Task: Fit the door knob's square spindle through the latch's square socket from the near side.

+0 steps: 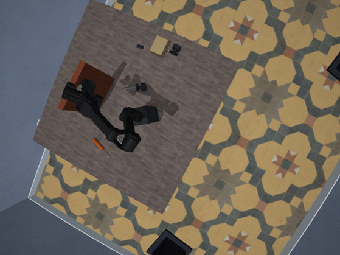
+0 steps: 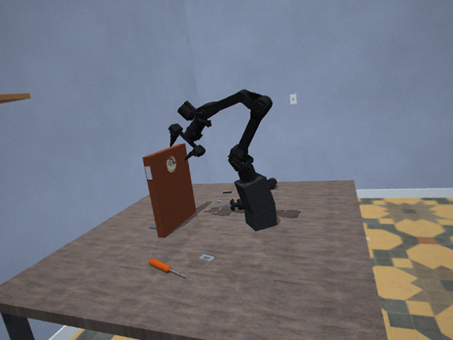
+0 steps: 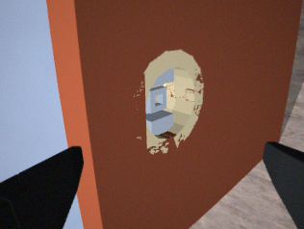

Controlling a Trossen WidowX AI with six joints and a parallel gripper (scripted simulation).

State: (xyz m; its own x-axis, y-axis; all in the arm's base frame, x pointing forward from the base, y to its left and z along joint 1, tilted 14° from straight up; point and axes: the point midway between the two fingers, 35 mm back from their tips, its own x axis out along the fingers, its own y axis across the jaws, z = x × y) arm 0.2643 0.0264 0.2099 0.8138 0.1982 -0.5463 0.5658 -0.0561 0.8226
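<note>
Right now my hand is 9 cm short of the grey latch, 1 cm to the right of it and 7 cm above it. From my hand the other things lie so: small metal plate: 23 cm behind, 24 cm to the left, 37 cm below; orange screwdriver: 15 cm behind, 36 cm to the left, 36 cm below; white latch plate: 7 cm ahead, 16 cm to the left, 7 cm below.
</note>
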